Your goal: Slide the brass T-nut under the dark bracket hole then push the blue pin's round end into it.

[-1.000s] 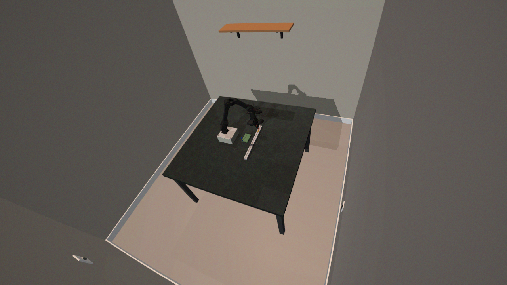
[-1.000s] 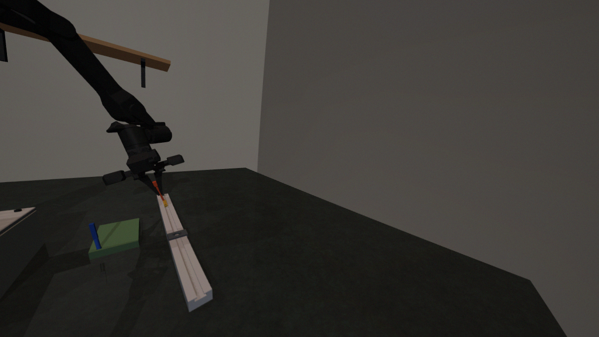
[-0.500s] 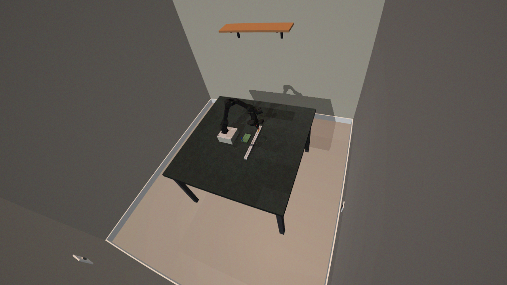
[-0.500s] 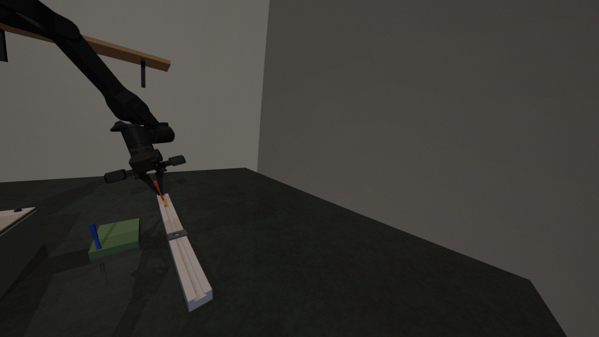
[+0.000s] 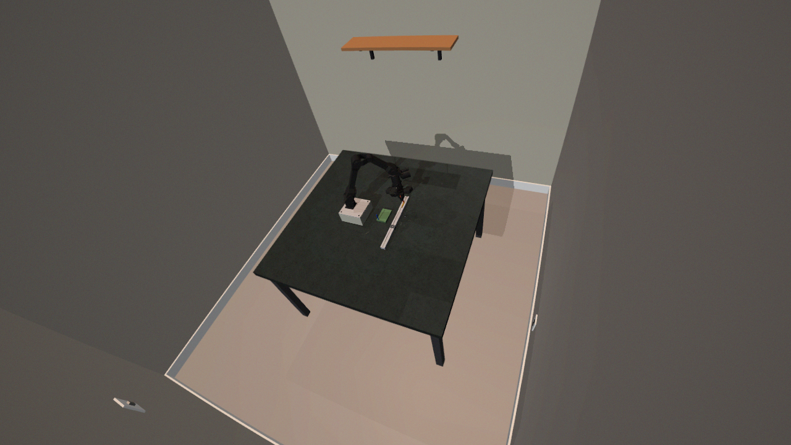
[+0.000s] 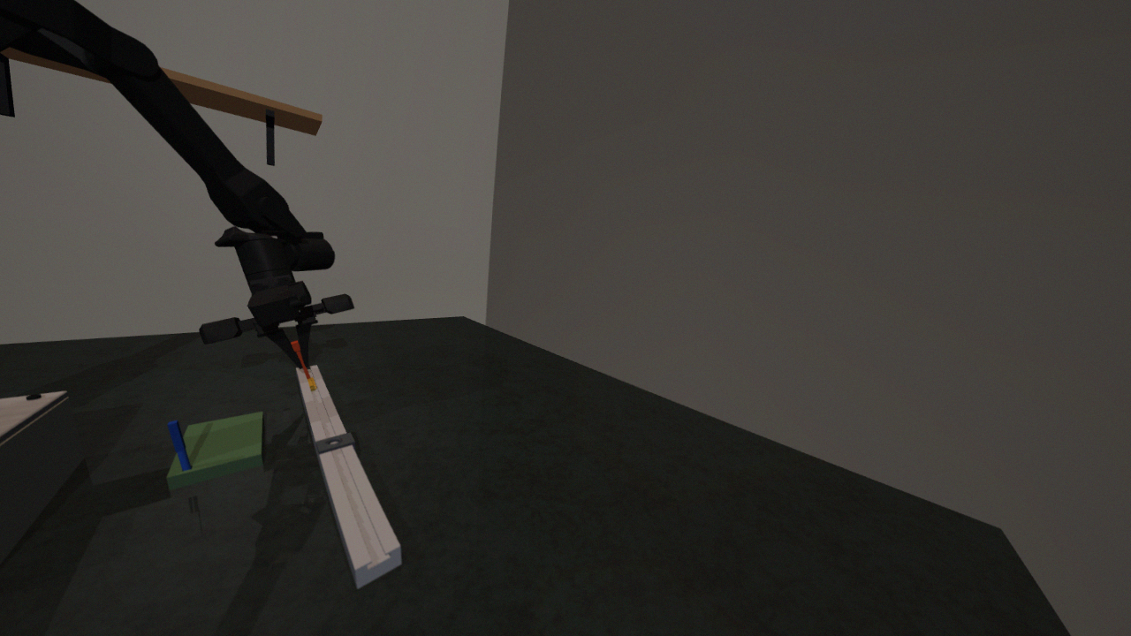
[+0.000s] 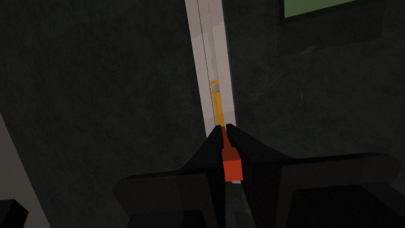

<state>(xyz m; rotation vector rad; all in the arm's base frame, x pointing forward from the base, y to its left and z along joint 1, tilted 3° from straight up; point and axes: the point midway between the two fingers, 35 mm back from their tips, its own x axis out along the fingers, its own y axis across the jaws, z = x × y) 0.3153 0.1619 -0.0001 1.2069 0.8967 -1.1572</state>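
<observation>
Right now the brass T-nut is 2 cm to the right of my gripper tip. From my gripper tip the other things lie so: aluminum rail (19 cm to the right, 3 cm below, 1 cm ahead); green tray (16 cm to the right, 10 cm behind, 3 cm below); blue pin (18 cm to the right, 12 cm behind, 1 cm below).
</observation>
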